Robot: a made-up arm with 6 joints. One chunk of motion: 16 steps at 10 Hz.
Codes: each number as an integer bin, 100 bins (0 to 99) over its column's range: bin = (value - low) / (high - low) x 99, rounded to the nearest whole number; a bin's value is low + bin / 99 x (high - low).
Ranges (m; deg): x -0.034..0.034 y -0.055..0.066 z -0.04..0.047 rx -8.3..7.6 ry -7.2..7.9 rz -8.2..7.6
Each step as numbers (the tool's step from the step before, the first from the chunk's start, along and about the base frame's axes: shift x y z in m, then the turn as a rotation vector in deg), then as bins.
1 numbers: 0.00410 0.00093 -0.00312 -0.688 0.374 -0.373
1 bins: 55 46 42 47 50 49
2 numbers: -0.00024 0.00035 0.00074 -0.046 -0.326 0.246
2 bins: 49 45 46 51 45 53
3 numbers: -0.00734 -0.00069 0.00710 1.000 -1.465 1.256
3 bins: 39 44 54 58 38 59
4 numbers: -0.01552 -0.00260 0.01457 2.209 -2.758 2.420
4 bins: 27 43 62 65 29 67
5 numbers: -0.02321 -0.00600 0.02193 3.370 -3.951 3.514
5 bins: 16 40 70 73 21 73
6 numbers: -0.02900 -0.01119 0.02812 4.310 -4.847 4.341
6 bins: 7 36 78 79 15 79
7 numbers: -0.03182 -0.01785 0.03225 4.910 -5.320 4.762
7 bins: 3 30 82 82 12 81
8 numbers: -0.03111 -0.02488 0.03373 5.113 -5.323 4.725
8 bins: 4 25 84 84 12 81
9 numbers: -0.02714 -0.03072 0.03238 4.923 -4.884 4.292
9 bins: 10 20 82 82 15 78
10 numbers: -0.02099 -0.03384 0.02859 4.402 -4.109 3.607
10 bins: 19 17 78 79 20 74
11 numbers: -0.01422 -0.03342 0.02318 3.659 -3.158 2.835
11 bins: 29 18 72 74 27 69
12 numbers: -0.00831 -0.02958 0.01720 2.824 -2.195 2.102
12 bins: 37 21 65 69 33 65
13 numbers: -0.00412 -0.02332 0.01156 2.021 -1.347 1.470
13 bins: 44 26 59 64 38 61
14 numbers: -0.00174 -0.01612 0.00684 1.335 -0.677 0.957
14 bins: 47 32 53 60 43 57
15 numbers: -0.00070 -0.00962 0.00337 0.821 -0.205 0.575
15 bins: 48 37 49 57 46 55
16 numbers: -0.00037 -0.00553 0.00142 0.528 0.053 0.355
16 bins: 49 40 47 55 48 54
